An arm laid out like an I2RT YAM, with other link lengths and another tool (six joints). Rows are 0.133 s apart.
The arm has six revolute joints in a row. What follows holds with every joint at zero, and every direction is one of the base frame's.
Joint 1 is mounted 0.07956 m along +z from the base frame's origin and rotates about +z.
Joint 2 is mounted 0.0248 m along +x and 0.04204 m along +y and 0.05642 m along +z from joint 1 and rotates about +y.
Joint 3 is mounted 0.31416 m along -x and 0.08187 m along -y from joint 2 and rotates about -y.
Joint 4 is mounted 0.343 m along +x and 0.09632 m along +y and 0.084 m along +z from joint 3 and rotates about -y.
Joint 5 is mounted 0.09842 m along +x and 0.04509 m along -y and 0.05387 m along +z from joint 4 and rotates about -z.
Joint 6 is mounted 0.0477 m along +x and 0.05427 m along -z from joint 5 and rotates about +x.
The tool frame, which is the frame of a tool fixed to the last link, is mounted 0.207 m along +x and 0.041 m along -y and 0.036 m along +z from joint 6; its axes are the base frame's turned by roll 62.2, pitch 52.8 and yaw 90 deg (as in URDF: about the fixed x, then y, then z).
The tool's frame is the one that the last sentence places.
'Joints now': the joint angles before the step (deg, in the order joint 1, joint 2, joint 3, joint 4, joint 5, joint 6). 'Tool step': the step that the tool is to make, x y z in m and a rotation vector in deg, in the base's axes. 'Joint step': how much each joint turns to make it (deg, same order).
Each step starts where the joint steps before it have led.
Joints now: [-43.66, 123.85, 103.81, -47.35, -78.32, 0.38]
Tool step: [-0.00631, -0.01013, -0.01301, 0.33, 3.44, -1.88]
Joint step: [-0.63, 0.01, 0.02, -1.19, 2.46, 1.56]
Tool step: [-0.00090, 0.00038, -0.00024, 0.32, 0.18, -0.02]
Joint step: [-0.05, 0.00, -0.01, -0.30, -0.11, 0.05]
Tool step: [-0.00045, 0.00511, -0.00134, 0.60, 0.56, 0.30]
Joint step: [0.29, -0.02, -0.03, -0.80, -0.04, 0.01]
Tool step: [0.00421, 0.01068, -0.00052, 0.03, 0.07, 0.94]
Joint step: [0.94, 0.02, -0.02, -0.08, 0.02, -0.05]
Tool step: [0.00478, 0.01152, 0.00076, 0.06, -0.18, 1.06]
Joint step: [1.00, 0.00, -0.01, 0.12, -0.18, 0.01]
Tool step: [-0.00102, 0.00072, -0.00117, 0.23, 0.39, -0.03]
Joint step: [0.00, 0.00, 0.00, -0.45, 0.10, -0.01]
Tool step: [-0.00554, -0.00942, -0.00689, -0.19, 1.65, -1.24]
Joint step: [-0.72, 0.00, 0.00, -0.80, 1.36, 0.30]
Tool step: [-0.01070, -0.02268, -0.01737, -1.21, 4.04, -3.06]
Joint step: [-1.35, 0.00, 0.04, -0.72, 4.01, 1.49]
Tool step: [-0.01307, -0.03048, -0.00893, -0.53, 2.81, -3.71]
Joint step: [-2.10, -0.03, 0.29, 0.12, 2.76, 2.18]
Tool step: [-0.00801, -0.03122, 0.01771, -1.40, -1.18, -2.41]
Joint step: [-2.32, -0.06, 2.26, -0.35, 0.10, 0.16]
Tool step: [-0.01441, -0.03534, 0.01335, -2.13, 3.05, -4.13]
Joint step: [-1.94, 0.00, 4.37, -3.20, 4.24, 1.67]
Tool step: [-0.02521, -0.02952, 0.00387, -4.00, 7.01, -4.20]
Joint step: [-1.10, 0.00, 5.51, -6.81, 8.55, 0.00]
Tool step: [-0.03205, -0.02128, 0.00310, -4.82, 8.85, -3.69]
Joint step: [-0.15, -0.01, 5.83, -7.58, 10.55, -0.04]
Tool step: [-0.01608, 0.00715, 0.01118, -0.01, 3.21, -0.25]
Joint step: [0.09, 0.00, 3.66, -6.06, 2.51, -0.61]
